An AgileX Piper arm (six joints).
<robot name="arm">
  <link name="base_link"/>
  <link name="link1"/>
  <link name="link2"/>
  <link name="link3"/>
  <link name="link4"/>
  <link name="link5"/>
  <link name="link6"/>
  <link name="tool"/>
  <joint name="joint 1" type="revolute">
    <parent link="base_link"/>
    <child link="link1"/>
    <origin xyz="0 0 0.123" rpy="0 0 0"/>
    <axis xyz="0 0 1"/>
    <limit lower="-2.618" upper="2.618"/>
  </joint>
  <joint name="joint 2" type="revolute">
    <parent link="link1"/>
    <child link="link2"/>
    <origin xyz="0 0 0" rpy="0 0 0"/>
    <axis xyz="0 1 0"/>
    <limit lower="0" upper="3.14"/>
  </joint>
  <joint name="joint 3" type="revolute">
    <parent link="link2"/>
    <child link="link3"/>
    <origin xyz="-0.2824 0 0.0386" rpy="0 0 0"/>
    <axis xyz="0 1 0"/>
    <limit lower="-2.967" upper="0"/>
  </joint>
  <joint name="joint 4" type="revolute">
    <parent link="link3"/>
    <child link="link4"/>
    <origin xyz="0.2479 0 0.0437" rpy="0 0 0"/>
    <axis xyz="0.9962 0 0.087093"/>
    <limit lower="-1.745" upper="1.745"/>
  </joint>
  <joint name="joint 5" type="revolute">
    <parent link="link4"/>
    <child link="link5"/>
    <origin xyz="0 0 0" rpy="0 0 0"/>
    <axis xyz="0 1 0"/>
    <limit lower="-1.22" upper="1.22"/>
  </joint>
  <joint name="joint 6" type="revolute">
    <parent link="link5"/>
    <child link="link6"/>
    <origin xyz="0.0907 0 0.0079" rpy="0 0 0"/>
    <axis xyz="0.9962 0 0.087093"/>
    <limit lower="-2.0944" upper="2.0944"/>
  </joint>
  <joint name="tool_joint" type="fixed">
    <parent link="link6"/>
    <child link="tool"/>
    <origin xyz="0 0 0" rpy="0 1.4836 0"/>
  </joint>
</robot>
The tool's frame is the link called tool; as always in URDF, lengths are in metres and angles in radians.
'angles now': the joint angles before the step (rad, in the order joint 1, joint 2, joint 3, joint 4, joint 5, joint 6). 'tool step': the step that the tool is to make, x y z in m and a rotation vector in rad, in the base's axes. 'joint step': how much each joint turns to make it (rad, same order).
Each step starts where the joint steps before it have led.
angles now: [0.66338, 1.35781, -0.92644, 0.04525, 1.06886, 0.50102]
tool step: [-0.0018, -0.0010, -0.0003, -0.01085, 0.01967, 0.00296]
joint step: [-0.00018, -0.00008, 0.00015, 0.00395, 0.02228, -0.00352]
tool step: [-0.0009, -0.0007, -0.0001, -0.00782, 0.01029, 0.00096]
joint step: [-0.00011, 0.00006, -0.00026, 0.00001, 0.01316, -0.00047]
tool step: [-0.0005, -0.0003, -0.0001, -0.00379, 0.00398, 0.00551]
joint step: [0.00027, -0.00019, 0.00033, -0.00003, 0.00556, -0.00501]
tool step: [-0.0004, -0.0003, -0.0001, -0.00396, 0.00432, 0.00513]
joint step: [-0.00001, 0.00021, -0.00004, 0.00000, 0.00589, -0.00490]
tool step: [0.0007, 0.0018, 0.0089, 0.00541, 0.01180, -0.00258]
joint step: [-0.00013, 0.00007, -0.03648, 0.01127, 0.04239, 0.00105]
